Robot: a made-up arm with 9 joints.
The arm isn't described. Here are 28 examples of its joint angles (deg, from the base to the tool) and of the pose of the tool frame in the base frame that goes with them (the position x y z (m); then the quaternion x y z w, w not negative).
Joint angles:
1: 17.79 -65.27 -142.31 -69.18 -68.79 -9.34 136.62 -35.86 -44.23
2: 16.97 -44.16 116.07 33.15 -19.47 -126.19 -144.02 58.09 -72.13
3: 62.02 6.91 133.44 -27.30 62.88 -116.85 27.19 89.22 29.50
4: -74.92 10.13 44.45 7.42 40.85 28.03 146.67 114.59 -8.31
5: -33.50 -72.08 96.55 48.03 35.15 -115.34 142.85 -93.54 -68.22
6: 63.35 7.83 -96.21 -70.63 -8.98 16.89 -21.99 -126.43 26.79
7: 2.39 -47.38 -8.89 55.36 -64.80 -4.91 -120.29 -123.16 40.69
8: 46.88 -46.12 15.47 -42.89 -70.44 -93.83 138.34 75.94 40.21
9: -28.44 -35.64 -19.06 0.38 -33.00 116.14 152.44 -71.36 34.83
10: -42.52 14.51 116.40 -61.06 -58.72 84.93 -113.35 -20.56 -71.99
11: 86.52 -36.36 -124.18 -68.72 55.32 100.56 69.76 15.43 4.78
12: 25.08 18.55 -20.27 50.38 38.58 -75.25 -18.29 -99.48 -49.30
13: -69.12 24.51 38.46 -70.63 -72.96 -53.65 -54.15 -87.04 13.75
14: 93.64 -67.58 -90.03 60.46 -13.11 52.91 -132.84 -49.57 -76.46
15: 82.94 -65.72 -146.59 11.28 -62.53 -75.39 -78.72 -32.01 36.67
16: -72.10 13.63 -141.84 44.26 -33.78 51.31 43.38 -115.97 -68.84
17: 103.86 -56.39 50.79 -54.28 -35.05 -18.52 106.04 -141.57 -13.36
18: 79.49 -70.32 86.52 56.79 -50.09 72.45 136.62 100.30 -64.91
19: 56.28 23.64 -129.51 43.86 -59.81 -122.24 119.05 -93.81 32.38
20: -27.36 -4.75 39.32 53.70 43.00 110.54 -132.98 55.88 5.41
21: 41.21 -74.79 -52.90 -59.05 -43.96 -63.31 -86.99 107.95 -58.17
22: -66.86 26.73 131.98 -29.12 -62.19 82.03 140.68 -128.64 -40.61
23: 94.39 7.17 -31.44 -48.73 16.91 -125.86 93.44 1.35 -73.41
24: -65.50 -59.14 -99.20 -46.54 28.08 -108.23 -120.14 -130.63 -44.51
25: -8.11 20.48 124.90 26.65 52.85 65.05 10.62 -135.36 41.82
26: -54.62 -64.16 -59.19 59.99 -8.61 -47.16 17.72 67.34 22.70
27: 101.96 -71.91 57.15 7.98 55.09 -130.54 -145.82 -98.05 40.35
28: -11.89 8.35 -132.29 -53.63 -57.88 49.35 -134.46 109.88 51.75
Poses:
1: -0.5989 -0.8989 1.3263 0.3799 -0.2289 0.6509 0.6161
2: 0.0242 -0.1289 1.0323 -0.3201 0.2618 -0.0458 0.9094
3: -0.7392 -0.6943 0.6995 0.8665 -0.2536 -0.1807 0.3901
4: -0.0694 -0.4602 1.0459 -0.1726 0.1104 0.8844 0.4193
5: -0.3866 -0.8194 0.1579 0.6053 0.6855 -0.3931 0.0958
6: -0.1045 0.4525 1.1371 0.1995 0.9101 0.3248 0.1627
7: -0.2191 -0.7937 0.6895 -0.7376 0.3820 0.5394 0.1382
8: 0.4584 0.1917 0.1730 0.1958 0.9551 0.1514 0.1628
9: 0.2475 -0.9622 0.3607 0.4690 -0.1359 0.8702 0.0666
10: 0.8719 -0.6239 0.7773 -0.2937 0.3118 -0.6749 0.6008
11: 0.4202 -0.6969 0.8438 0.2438 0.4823 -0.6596 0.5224
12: 0.2315 -0.9702 0.5339 0.2321 0.3160 -0.8072 0.4412
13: 0.3756 -0.4147 1.6871 0.6391 -0.0357 -0.2531 0.7254
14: -0.2125 -0.8355 0.0145 0.1463 0.8652 -0.4675 0.1070
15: -0.9117 -0.6854 0.8591 0.1275 -0.1769 0.6409 0.7360
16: 0.5444 0.3844 0.3055 -0.7966 -0.0790 -0.3563 0.4818
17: -0.3346 -0.8406 0.4700 0.1207 -0.0179 -0.9813 0.1490
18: 0.1685 -0.1063 0.2132 -0.8177 0.3418 -0.0072 0.4631
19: 0.1043 0.3700 0.1967 -0.3392 -0.8795 0.3248 0.0774
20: 0.6046 -0.6353 0.4375 -0.7795 -0.3751 -0.4897 0.1090
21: 0.1283 -0.1545 0.4506 0.4972 0.4804 0.6875 0.2223
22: 0.5365 -0.3310 -0.1000 -0.9191 -0.3416 -0.0054 0.1963
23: -1.0968 0.0639 0.3447 0.7602 -0.3206 -0.5604 0.0722
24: 0.7276 -0.6532 0.1828 -0.4623 0.4673 -0.5408 0.5248
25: -0.4244 -0.5577 -0.0307 -0.2770 -0.2554 0.7547 0.5371
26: -0.0507 -0.7467 0.7099 -0.1450 -0.2068 0.8770 0.4088
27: -0.0222 -1.0691 0.8792 0.7269 0.2385 0.5642 0.3106
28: -0.4683 -0.0295 0.8193 0.5421 -0.3644 -0.3890 0.6496
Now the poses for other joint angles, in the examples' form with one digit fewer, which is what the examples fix.
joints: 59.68 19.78 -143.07 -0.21 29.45 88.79 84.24 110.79 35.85
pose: 0.170 -0.164 0.690 0.539 0.708 -0.173 0.422
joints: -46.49 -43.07 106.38 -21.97 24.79 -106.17 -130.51 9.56 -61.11
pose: 0.214 -0.193 0.137 -0.570 -0.735 -0.244 0.274
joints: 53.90 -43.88 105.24 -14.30 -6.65 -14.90 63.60 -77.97 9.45
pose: -0.452 -1.119 0.388 -0.577 0.051 0.775 0.252
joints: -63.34 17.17 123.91 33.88 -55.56 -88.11 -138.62 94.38 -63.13
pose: 0.003 -0.825 0.645 0.373 -0.267 0.420 0.783
